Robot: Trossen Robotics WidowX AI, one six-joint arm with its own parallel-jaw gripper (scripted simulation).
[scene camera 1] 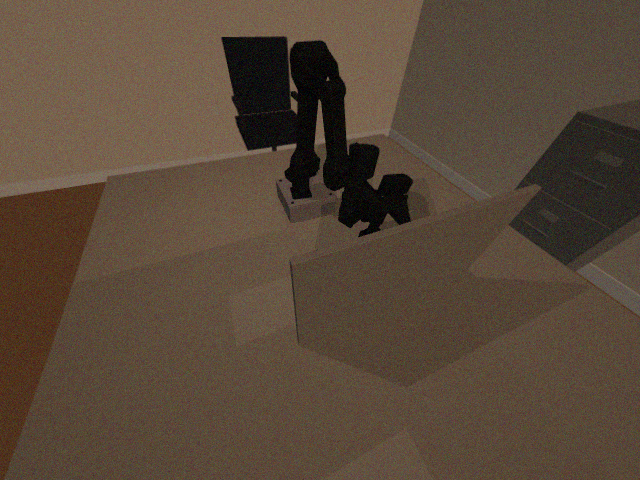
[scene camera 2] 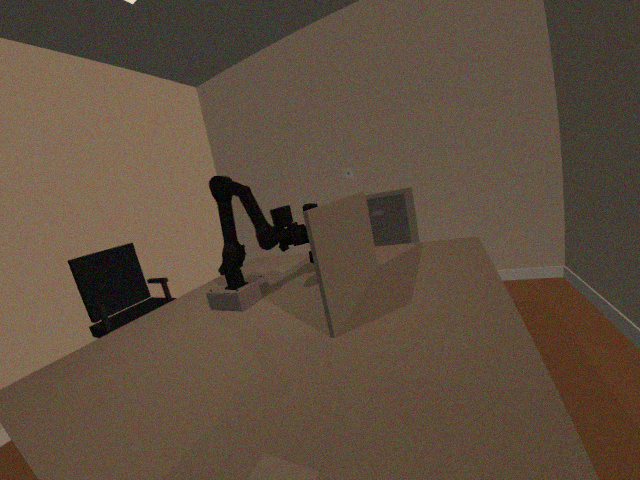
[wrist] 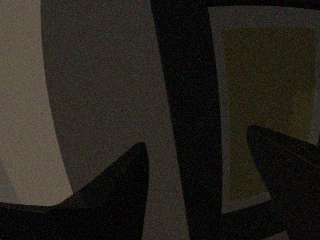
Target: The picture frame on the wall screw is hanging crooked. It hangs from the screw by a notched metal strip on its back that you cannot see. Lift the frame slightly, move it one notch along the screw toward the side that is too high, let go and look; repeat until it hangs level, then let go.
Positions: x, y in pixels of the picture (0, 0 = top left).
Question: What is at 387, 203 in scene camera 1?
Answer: My gripper.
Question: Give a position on a wall panel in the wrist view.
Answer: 106, 90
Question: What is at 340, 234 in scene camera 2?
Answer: A wall panel.
